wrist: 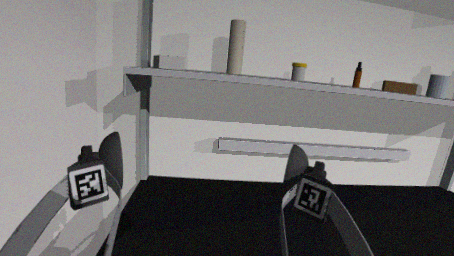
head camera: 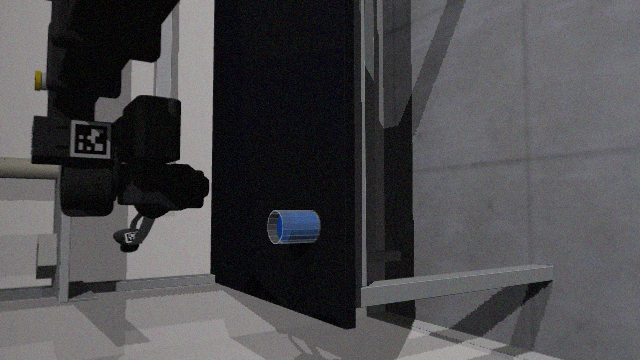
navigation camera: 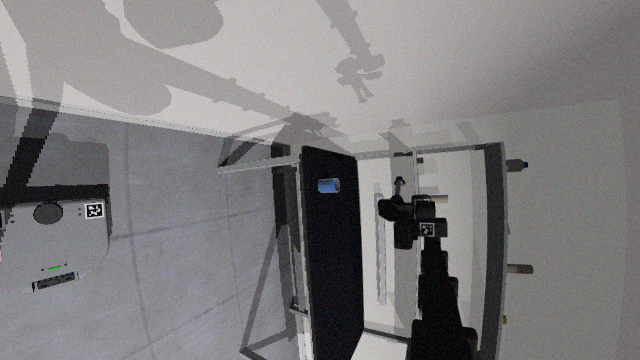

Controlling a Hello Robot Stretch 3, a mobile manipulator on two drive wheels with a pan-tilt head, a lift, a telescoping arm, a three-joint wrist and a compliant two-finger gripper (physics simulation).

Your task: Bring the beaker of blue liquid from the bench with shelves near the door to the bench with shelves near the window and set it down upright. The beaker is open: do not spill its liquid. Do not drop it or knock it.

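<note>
The beaker of blue liquid [head camera: 298, 227] [navigation camera: 328, 185] stands upright on the black top of a bench with shelves [head camera: 285, 110] [navigation camera: 332, 280] [wrist: 210, 220], near the end by the side wall. These two camera pictures lie on their side. The beaker does not show in the wrist view. My gripper [head camera: 136, 215] [navigation camera: 399, 191] [wrist: 205, 158] is open and empty, higher than the beaker's rim. Its fingers point toward the back of the bench, under the shelf. In the head view one finger shows; the other is hidden behind the wrist.
The shelf [wrist: 290, 83] holds a tall beige cylinder [wrist: 236, 47], a yellow-lidded jar [wrist: 298, 72], an orange bottle [wrist: 357, 76], a brown box [wrist: 400, 87] and a grey cylinder [wrist: 438, 86]. A rail [wrist: 310, 149] runs along the back wall. A side wall [wrist: 45, 100] is at left.
</note>
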